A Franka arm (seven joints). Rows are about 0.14 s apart.
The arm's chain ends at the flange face. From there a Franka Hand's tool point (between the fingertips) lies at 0.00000 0.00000 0.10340 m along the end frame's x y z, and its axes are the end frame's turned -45 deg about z.
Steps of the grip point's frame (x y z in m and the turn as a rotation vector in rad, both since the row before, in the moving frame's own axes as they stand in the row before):
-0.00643 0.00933 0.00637 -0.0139 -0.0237 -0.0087
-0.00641 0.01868 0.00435 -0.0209 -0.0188 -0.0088
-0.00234 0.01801 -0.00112 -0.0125 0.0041 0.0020
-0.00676 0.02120 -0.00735 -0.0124 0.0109 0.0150
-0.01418 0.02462 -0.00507 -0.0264 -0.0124 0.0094
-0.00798 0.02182 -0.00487 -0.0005 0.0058 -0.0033
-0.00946 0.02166 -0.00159 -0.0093 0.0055 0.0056
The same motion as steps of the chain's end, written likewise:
0.00276 0.00839 0.00641 -0.0266 -0.0069 -0.0087
0.00851 0.01484 0.00439 -0.0281 0.0015 -0.0088
0.00987 0.01377 -0.00111 -0.0059 0.0117 0.0020
0.00851 0.01965 -0.00734 -0.0011 0.0165 0.0150
0.00637 0.02459 -0.00503 -0.0274 0.0099 0.0094
0.00933 0.02146 -0.00487 0.0037 0.0045 -0.0033
0.00755 0.02172 -0.00158 -0.0027 0.0105 0.0056

